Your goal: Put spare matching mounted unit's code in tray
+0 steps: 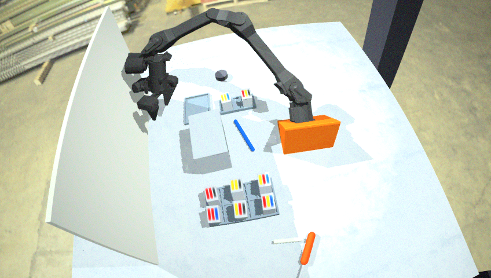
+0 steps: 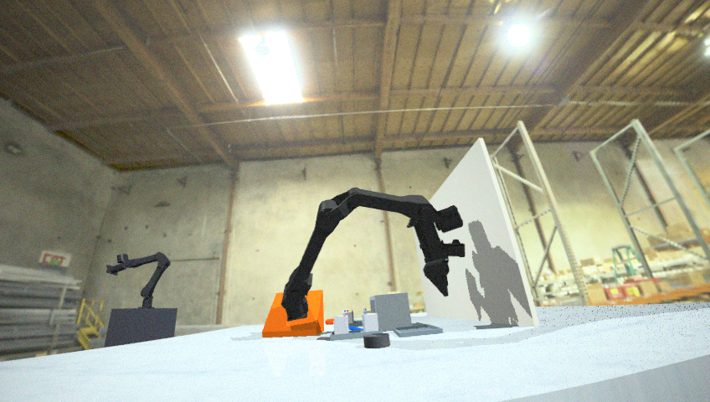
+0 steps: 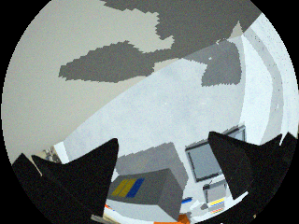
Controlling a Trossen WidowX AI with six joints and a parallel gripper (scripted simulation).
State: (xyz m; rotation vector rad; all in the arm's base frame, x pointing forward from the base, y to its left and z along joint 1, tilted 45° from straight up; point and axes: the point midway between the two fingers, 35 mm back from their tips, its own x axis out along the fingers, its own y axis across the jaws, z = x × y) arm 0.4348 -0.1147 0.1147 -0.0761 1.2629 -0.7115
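The spare lies 230 mm behind my gripper tip, 50 mm below it and 30 mm to the right of it. Round my gripper tip: dark flat tray (120 mm behind, 90 mm below, 50 mm to the right); then tall grey panel (130 mm to the left, 130 mm above, 90 mm ahead); then mounted unit (150 mm to the left, 150 mm behind, 40 mm below).
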